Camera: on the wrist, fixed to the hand. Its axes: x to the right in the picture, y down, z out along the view.
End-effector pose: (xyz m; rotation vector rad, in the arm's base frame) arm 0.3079 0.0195 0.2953 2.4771 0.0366 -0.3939
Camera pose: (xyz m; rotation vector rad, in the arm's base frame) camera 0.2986 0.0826 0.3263 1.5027 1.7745 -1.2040
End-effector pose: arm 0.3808 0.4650 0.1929 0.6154 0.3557 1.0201
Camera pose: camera 0.3614 0.4510 0.1262 0.0199 0.2642 -0.5334
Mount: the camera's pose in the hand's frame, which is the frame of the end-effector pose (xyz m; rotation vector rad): -0.0220 -0.0340 -0.0582 -0.3634 -0.3011 -1.5881
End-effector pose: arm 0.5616 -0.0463 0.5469 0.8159 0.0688 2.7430
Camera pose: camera 0.5562 -0.0178 0.4822 0.5948 0.0928 1.0874
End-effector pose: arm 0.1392 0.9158 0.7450 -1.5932 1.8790 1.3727
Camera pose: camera 0.1955 0.8842 0.7743 -1.9897 -0.1197 0.9731
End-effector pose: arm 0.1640 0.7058 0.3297 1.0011 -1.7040 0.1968
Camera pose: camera 0.2304 0.7295 0.3219 1.8113 -0.6938 -1.2708
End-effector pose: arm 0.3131 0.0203 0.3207 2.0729 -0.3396 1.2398
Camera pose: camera 0.2810 0.0817 0.3054 1.4364 0.7899 -0.1084
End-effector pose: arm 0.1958 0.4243 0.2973 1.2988 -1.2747 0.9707
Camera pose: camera 0.2332 0.4819 0.2799 1.6156 -0.2522 -0.5635
